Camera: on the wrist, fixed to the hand. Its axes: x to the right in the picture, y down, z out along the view.
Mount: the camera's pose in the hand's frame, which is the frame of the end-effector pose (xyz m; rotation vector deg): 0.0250 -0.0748 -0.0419 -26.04 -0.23 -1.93
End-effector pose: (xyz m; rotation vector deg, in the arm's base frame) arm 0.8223 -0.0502 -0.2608 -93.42 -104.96 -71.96
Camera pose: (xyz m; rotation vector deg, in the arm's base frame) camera 0.7352 -0.0638 -0.2465 -104.68 -95.23 -102.21
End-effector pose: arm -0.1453 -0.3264 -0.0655 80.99 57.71 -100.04
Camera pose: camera -0.1951 -0.2544 -0.0833 63.36 76.23 -81.41
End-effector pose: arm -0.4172 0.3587 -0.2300 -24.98 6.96 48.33
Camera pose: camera -0.3421 0.3149 -0.2505 -49.27 -4.84 48.01
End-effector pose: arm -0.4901 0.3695 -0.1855 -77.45 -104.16 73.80
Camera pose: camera -0.4957 0.4050 -0.1038 -87.94 -126.89 50.87
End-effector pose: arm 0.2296 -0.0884 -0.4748 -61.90 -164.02 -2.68
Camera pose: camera 0.1642 -0.1305 -0.4309 59.13 160.11 39.53
